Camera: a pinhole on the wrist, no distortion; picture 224 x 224 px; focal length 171.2 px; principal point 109.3 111.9 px. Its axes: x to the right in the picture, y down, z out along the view. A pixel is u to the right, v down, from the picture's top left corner.
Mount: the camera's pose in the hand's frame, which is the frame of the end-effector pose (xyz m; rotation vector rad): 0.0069 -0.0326 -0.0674 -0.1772 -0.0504 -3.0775
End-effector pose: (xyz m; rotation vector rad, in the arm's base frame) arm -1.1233 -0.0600 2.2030 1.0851 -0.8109 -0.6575
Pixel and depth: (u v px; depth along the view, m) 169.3 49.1 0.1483
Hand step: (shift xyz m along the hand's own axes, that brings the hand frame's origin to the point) -0.0311 0.0241 0.0843
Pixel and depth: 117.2 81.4 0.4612
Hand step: 0.0333 0.0648 0.3906
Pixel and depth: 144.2 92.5 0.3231
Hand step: -0.0239 0.0118 0.2599
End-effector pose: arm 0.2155 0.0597 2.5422 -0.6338 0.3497 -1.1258
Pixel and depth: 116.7 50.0 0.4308
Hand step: 0.0280 0.1373 0.3579
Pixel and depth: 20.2 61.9 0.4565
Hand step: 0.2864 0.1303 0.3545
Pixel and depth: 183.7 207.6 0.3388
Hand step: -0.0892 -0.2177 0.2915
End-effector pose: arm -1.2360 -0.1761 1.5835 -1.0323 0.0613 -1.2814
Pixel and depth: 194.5 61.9 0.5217
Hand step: -0.2004 0.1235 0.4761
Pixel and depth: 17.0 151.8 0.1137
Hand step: 0.0822 -0.0515 0.0392
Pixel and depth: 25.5 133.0 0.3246
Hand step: 0.2038 -0.0519 0.2377
